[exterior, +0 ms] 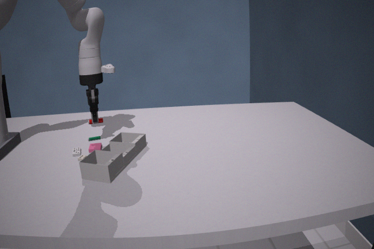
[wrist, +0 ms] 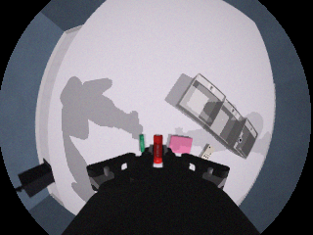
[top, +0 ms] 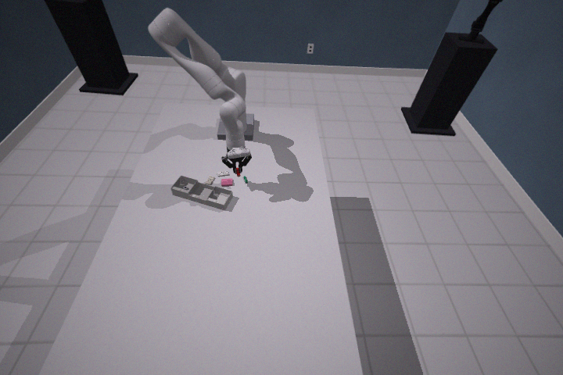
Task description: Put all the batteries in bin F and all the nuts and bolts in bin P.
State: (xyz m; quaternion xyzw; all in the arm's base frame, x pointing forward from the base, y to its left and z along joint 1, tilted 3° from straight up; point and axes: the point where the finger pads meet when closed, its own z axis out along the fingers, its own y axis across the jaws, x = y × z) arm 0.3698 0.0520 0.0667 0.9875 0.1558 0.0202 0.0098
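My gripper is now 9 cm short of the grey three-part bin, 15 cm to the left of it and 7 cm above it. Also, from my hand: pink block (1 cm ahead, 5 cm to the right, 8 cm below); green battery (2 cm behind, 3 cm to the left, 8 cm below); red battery (2 cm below).
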